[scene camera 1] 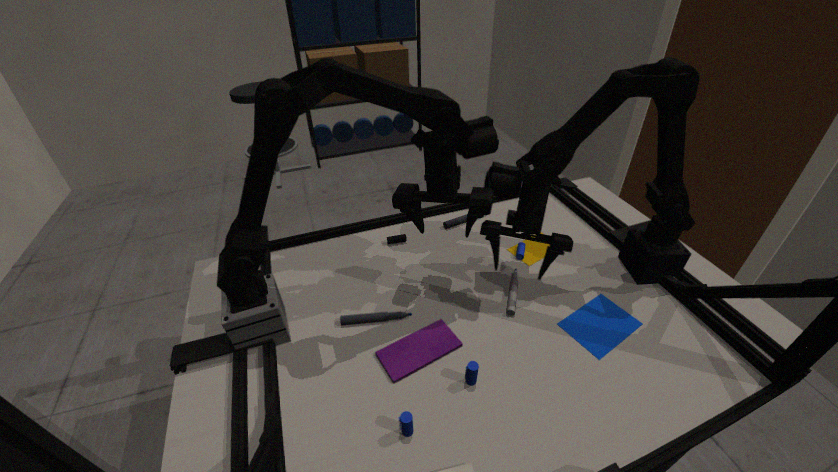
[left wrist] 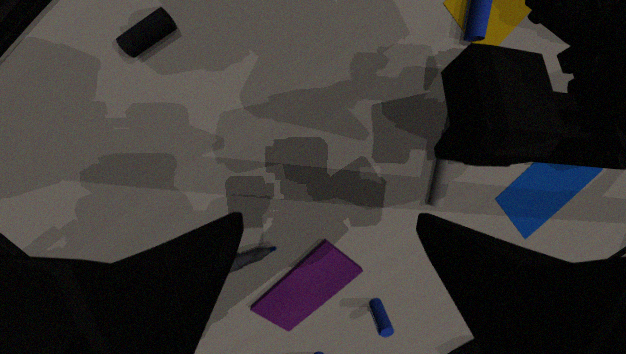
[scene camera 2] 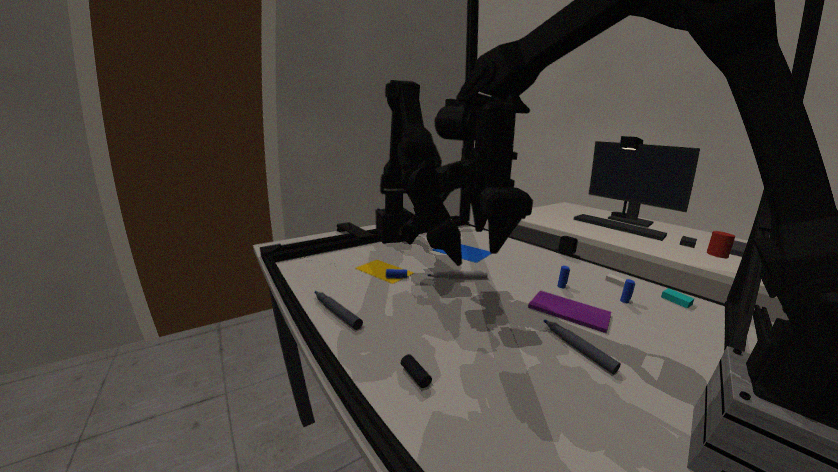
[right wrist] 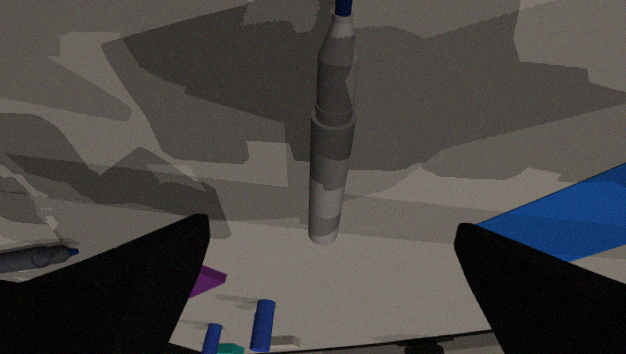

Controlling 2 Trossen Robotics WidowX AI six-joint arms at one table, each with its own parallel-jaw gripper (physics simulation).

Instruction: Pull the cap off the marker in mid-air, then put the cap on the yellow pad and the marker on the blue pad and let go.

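Pixels of known places: left gripper, fingertip midpoint: (scene camera 1: 444, 234) (left wrist: 331, 221) (scene camera 2: 485, 241); right gripper, fingertip midpoint: (scene camera 1: 517, 274) (scene camera 2: 456, 257) (right wrist: 334, 231); left arm's base, origin of the base link: (scene camera 1: 248, 296) (scene camera 2: 790, 391); right arm's base, origin of the base link: (scene camera 1: 659, 240) (scene camera 2: 394, 211).
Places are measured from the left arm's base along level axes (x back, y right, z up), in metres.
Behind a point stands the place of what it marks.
The light grey marker (scene camera 1: 512, 296) {x -0.504, y 0.137, z -0.081 m} (scene camera 2: 460, 274) {x -0.514, y 0.114, z -0.085 m} (right wrist: 331, 165) {x -0.525, y 0.113, z -0.081 m} lies uncapped on the table, its blue tip showing, between the yellow pad (scene camera 1: 536, 253) {x -0.653, y 0.028, z -0.099 m} (scene camera 2: 375, 270) {x -0.676, y -0.007, z -0.099 m} and the blue pad (scene camera 1: 599, 337) {x -0.610, y 0.291, z -0.099 m} (scene camera 2: 476, 253) {x -0.598, y 0.282, z -0.099 m} (left wrist: 547, 192) {x -0.627, y 0.275, z -0.099 m} (right wrist: 580, 220) {x -0.616, y 0.260, z -0.099 m}. The blue cap (scene camera 1: 520, 250) {x -0.609, y 0.018, z -0.081 m} (scene camera 2: 396, 273) {x -0.609, y 0.006, z -0.086 m} (left wrist: 478, 20) {x -0.605, y 0.016, z -0.082 m} lies on its side at the yellow pad's edge, partly on it. My right gripper (scene camera 1: 518, 274) {x -0.527, y 0.113, z -0.048 m} (right wrist: 334, 231) {x -0.527, y 0.113, z -0.048 m} is open and empty above the marker. My left gripper (scene camera 1: 445, 233) {x -0.395, y 0.026, z 0.041 m} (left wrist: 331, 221) {x -0.395, y 0.026, z 0.041 m} is open and empty, higher up, to the left of it in scene camera 1.
Two dark grey markers (scene camera 2: 338, 309) {x -0.541, y -0.171, z -0.082 m} (scene camera 2: 583, 347) {x -0.209, y 0.054, z -0.085 m}, a black cap (scene camera 1: 396, 239) {x -0.348, y -0.150, z -0.083 m} (scene camera 2: 416, 371) {x -0.343, y -0.164, z -0.080 m} (left wrist: 146, 32) {x -0.353, y -0.153, z -0.079 m} and a purple block (scene camera 1: 419, 350) {x -0.273, y 0.174, z -0.091 m} (scene camera 2: 570, 310) {x -0.271, y 0.160, z -0.091 m} (left wrist: 307, 285) {x -0.284, y 0.162, z -0.091 m} lie around. Two blue caps (scene camera 1: 471, 373) {x -0.327, y 0.273, z -0.061 m} (scene camera 1: 406, 423) {x -0.194, y 0.312, z -0.052 m} stand upright near the front, and a teal block (scene camera 2: 677, 297) {x -0.098, y 0.386, z -0.085 m} lies near them.
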